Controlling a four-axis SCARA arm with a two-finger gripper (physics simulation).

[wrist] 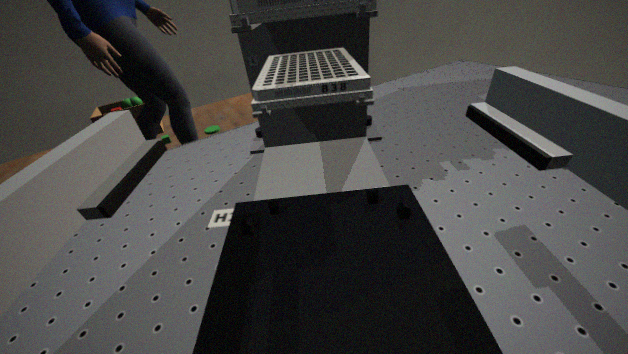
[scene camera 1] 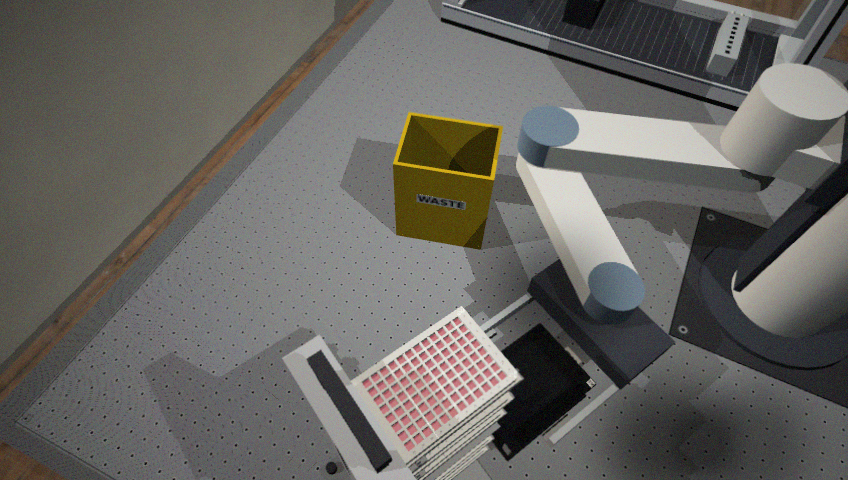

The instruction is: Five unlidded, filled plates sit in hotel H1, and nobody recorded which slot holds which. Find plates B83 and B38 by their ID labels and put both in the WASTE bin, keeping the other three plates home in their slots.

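Places are measured from the arm's base along level axes (x left, y ahead, z down), in centimetres.
Where they show: gripper, fingertip midpoint: (wrist: pixel 313 109); arm's base, link origin: (scene camera 1: pixel 771 302).
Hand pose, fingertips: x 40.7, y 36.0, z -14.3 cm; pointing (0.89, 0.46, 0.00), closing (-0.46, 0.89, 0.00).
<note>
Each offset is from my fingertips to the top centre of the thing. "spot": to the spot under its first point. Level surfaces: height alone.
Hotel H1 (scene camera 1: pixel 315 389) (wrist: pixel 307 36) holds a stack of plates; the top plate {dx +11.3, dy +6.0, dz -25.8 cm} (scene camera 1: pixel 437 380) has pink wells. In the wrist view, a plate labelled B38 {dx +11.3, dy +6.0, dz +0.8 cm} (wrist: pixel 310 70) sits in a low slot, straight ahead of the gripper. Part of another plate level {spot: dx +5.7, dy +2.9, dz -3.3 cm} (wrist: pixel 300 15) shows above it, its label out of view. No B83 label is readable. My gripper (scene camera 1: pixel 520 383) (wrist: pixel 313 109) is open and empty, its fingers spread over the black platform in front of the hotel. The yellow WASTE bin {dx -30.9, dy +22.8, dz -7.0 cm} (scene camera 1: pixel 413 217) stands upright, away from the gripper; its visible inside shows no plate.
A black platform {dx -5.0, dy -2.6, dz +6.0 cm} (scene camera 1: pixel 538 380) (wrist: pixel 340 270) lies in front of the hotel, beside a partly hidden H-label {dx +10.9, dy -5.2, dz +13.0 cm} (wrist: pixel 219 218). The white arm (scene camera 1: pixel 630 133) passes right of the bin. A railed deck {dz +8.1 cm} (scene camera 1: pixel 654 50) is at the back. A person (wrist: pixel 150 65) stands beyond the table's edge.
</note>
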